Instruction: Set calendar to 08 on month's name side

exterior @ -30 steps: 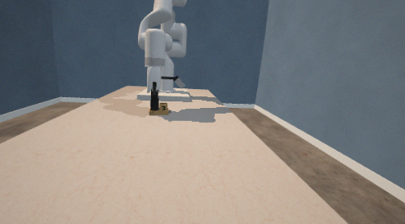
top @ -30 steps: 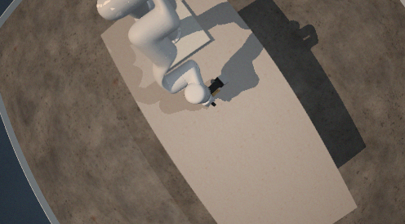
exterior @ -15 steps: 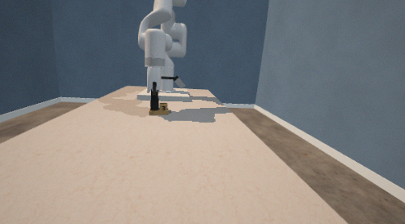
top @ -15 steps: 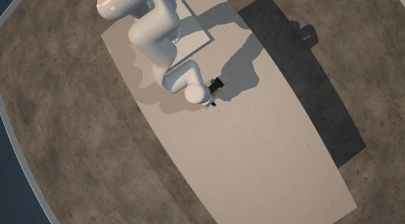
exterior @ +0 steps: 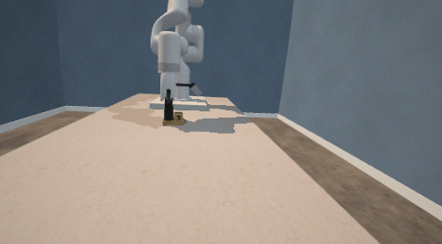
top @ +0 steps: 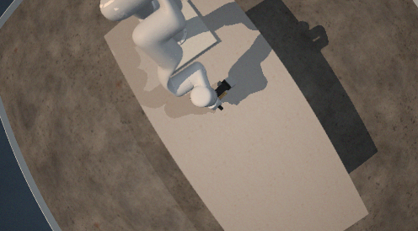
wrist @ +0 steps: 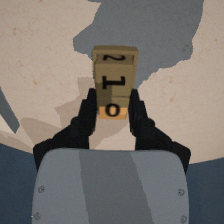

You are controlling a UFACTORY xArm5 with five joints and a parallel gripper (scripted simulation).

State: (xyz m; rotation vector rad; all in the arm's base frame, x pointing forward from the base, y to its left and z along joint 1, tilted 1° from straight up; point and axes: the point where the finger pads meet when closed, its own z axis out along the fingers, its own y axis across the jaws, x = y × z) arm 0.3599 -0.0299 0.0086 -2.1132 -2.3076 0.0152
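Right now the wooden calendar tray is 20 mm to the left of my hand and 30 mm below it.
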